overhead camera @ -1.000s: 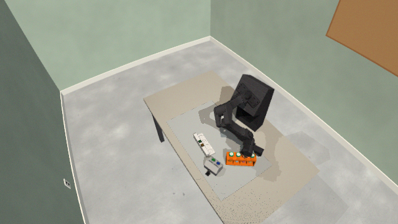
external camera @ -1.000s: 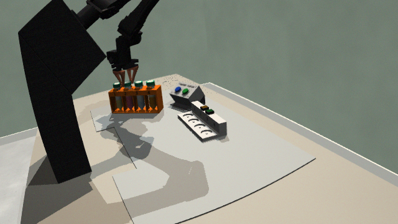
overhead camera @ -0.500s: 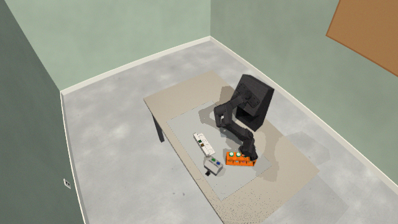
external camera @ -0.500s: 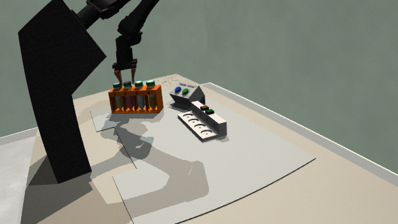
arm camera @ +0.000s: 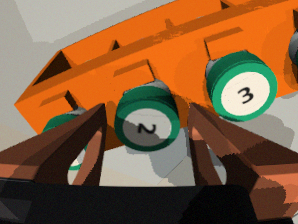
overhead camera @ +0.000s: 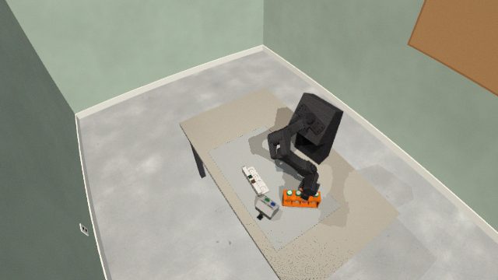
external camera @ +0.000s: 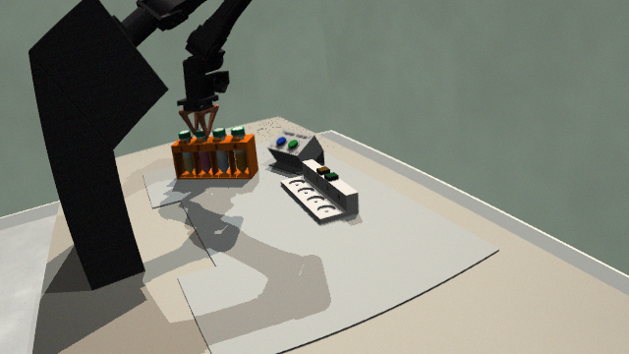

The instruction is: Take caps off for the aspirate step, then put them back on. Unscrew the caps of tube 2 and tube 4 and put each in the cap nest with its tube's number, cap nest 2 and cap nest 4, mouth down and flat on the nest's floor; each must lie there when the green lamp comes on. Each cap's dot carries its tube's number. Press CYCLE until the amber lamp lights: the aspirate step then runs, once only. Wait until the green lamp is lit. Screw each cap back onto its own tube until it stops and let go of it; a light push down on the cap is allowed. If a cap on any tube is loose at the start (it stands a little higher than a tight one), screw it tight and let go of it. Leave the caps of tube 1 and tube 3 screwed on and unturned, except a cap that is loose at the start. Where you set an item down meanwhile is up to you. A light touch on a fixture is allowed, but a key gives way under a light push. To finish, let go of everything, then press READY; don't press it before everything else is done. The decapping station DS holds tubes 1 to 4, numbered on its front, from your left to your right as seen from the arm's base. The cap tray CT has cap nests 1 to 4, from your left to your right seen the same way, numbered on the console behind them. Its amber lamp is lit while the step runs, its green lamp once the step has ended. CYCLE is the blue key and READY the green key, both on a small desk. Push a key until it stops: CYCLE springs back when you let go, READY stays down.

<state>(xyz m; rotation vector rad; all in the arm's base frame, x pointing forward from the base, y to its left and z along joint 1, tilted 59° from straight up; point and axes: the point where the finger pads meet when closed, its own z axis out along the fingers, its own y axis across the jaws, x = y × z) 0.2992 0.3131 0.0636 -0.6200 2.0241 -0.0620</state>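
My gripper is now 5 cm past the cap 1 and 2 cm to the right of it. From my hand the other things lie so: green ready key: 23 cm ahead, 6 cm to the right, 5 cm below; then blue cycle key: 20 cm ahead, 5 cm below, 2 cm to the right.
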